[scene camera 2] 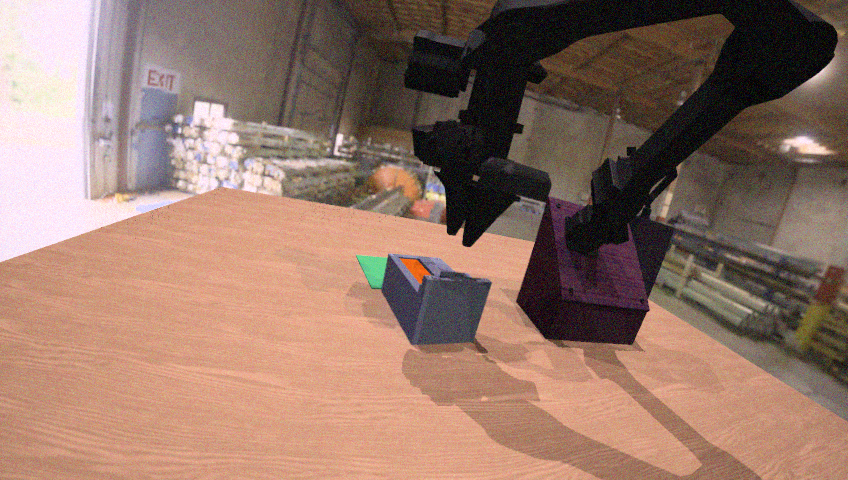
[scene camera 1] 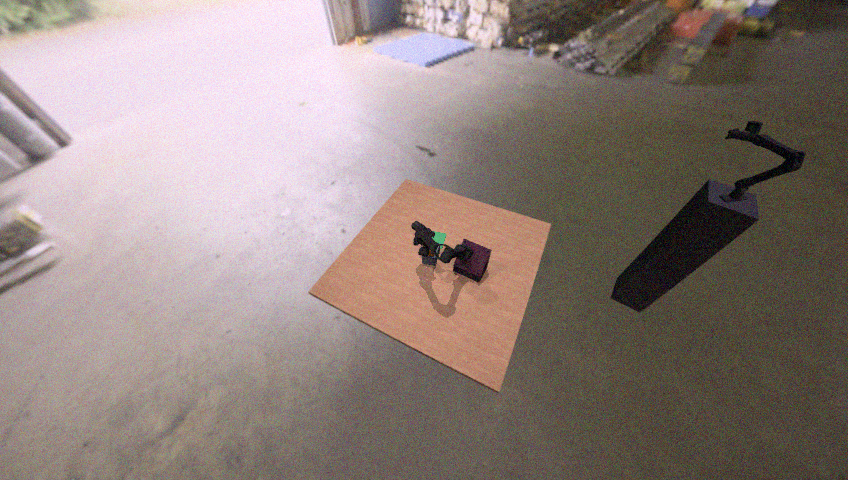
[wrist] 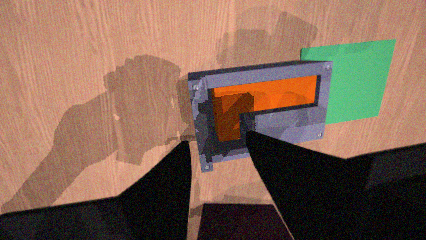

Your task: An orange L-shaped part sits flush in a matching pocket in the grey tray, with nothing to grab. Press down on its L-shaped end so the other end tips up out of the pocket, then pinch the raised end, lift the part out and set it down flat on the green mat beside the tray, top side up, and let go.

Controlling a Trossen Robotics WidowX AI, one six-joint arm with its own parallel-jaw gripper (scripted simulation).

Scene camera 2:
gripper
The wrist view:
gripper
orange L-shaped part
green mat
